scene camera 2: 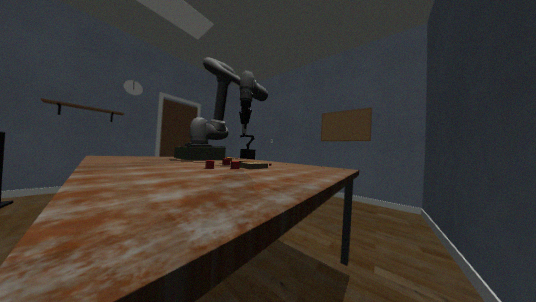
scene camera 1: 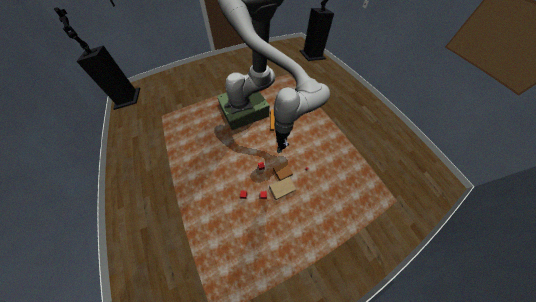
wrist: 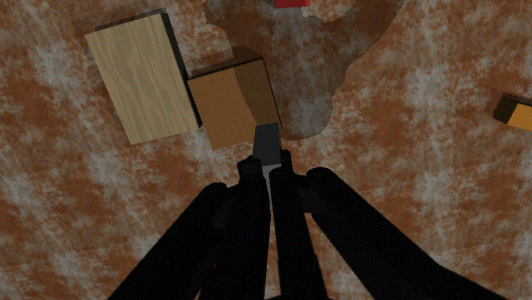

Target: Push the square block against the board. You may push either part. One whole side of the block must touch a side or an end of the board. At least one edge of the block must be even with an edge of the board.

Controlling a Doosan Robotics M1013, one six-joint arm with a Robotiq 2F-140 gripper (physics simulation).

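Places are measured from the arm's base along level axes (x down, y right, z back), in millimetres.
Pixels of known places: gripper, fingertip midpoint: (scene camera 2: 244,133) (scene camera 1: 279,151) (wrist: 269,141); arm's base, link origin: (scene camera 2: 199,146) (scene camera 1: 240,104).
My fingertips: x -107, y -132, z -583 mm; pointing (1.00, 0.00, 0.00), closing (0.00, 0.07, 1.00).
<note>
Ahead of a thing's pixels: the offset from my fingertips to its top centre.
The light wooden board @(dz -163, dx +198, dy +14 mm) (scene camera 1: 283,188) (scene camera 2: 254,165) (wrist: 142,80) lies flat on the table. The brown square block @(dz -48, dx +198, dy -28 mm) (scene camera 1: 283,173) (wrist: 225,107) lies flat along one long side of the board. In the wrist view that side of the block touches the board or is very close to it; a tiny gap cannot be ruled out. The block's lower end sticks out past the board's lower corner there, so those edges are not even. My gripper (scene camera 1: 280,150) (scene camera 2: 244,134) (wrist: 269,141) is shut and empty, raised above the table. It covers the block's lower right corner in the wrist view.
Red cubes @(dz +34, dx +188, dy +108 mm) (scene camera 1: 261,165) @(dz -133, dx +188, dy +277 mm) (scene camera 1: 243,194) @(dz -171, dx +188, dy +152 mm) (scene camera 1: 263,195) lie beside the block and board. A tiny red piece @(dz -76, dx +212, dy -204 mm) (scene camera 1: 307,169) lies on the block's other side. An orange bar @(dz +427, dx +197, dy -104 mm) (scene camera 1: 272,120) (wrist: 521,117) lies near the green robot base (scene camera 1: 247,117).
</note>
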